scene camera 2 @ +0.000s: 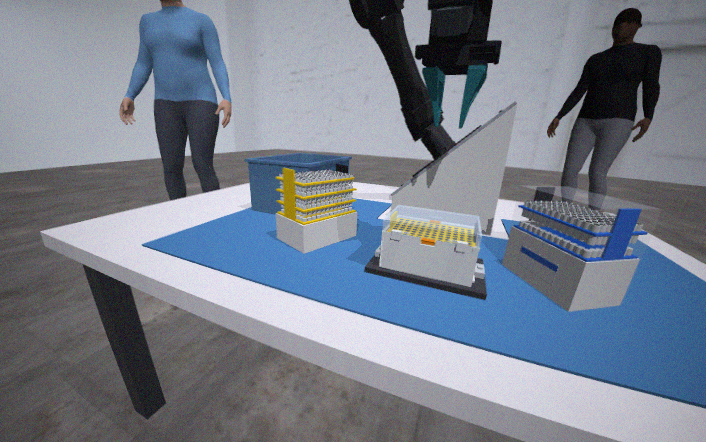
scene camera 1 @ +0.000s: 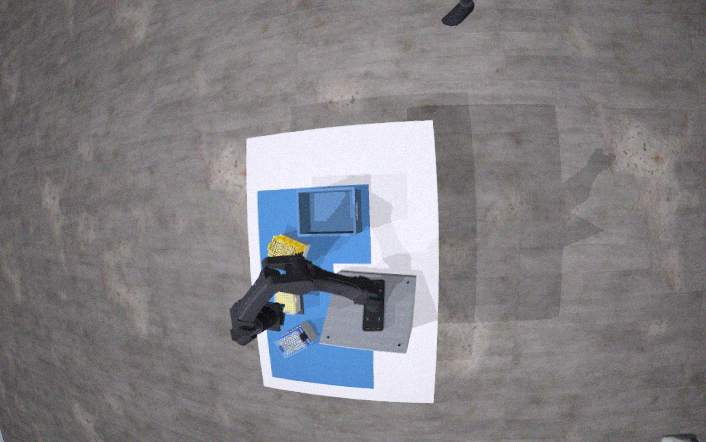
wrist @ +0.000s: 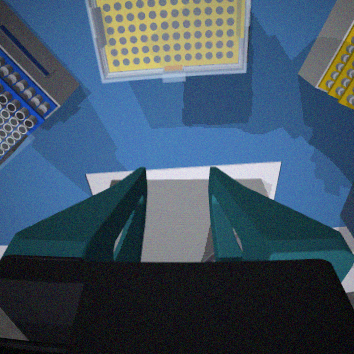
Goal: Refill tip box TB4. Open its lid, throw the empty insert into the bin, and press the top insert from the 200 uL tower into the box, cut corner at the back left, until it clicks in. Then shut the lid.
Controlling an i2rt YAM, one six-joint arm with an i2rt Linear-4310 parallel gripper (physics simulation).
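Note:
Tip box TB4 (scene camera 2: 427, 262), a pale box, stands on a black base with its clear lid (scene camera 2: 437, 216) (wrist: 172, 78) shut. The yellow insert (scene camera 1: 286, 301) (scene camera 2: 432, 236) (wrist: 167, 37) shows through the lid, its holes without tips. The yellow tower (scene camera 1: 286, 245) (scene camera 2: 318, 198) (wrist: 341, 87) holds several stacked inserts full of tips on a pale base; no 200 uL label is legible. The blue bin (scene camera 1: 355, 210) (scene camera 2: 265, 182) stands beyond it. My gripper (scene camera 2: 449, 125) (wrist: 177, 177) is partly open and empty, high above the table and apart from the box. In scene camera 1 the arm hides its fingers.
A blue tower (scene camera 1: 294, 339) (scene camera 2: 578, 226) (wrist: 14, 117) with a clear cover stands on the other side of the box. A slanted grey panel (scene camera 1: 395, 312) (scene camera 2: 479, 171) rises behind the box, around the arm's mount. Two people stand beyond the table.

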